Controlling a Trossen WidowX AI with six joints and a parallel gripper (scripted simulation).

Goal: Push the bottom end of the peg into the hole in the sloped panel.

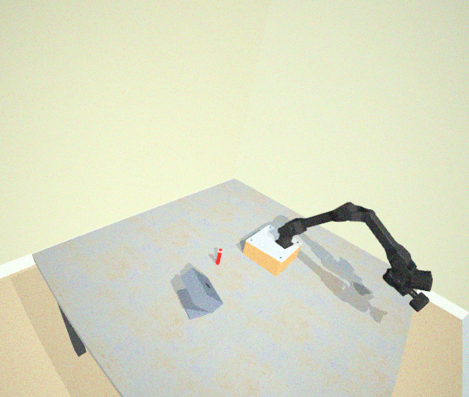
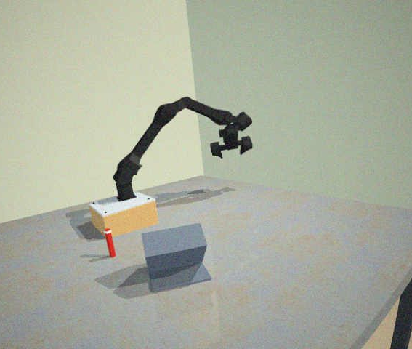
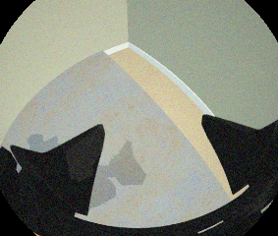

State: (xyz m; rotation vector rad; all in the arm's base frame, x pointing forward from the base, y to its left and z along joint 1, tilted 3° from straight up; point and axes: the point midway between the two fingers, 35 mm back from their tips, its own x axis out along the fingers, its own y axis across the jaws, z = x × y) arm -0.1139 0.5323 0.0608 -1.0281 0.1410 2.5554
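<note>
Right now the red peg is 65 cm to the right of my gripper tip, 42 cm ahead of it and 10 cm below it. From my gripper tip the other things lie so: grey sloped panel (59 cm ahead, 53 cm to the right, 10 cm below).
</note>
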